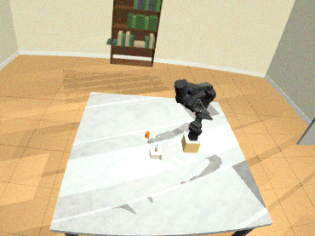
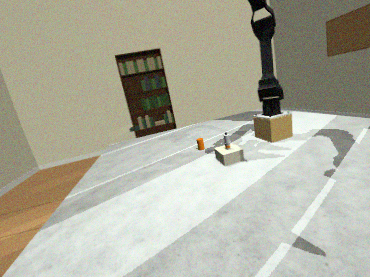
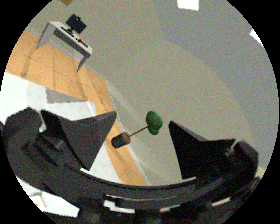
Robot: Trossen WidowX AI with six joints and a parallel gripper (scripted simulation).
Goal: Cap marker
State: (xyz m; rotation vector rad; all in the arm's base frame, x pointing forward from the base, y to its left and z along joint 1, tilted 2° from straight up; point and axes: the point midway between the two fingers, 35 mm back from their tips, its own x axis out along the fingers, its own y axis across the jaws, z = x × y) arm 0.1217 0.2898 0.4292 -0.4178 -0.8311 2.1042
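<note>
Right now my gripper tip is 220 mm short of the orange cap, 400 mm to the left of it and 520 mm above it. Also, from my gripper tip: holder block (170 mm ahead, 230 mm to the right, 520 mm below).
</note>
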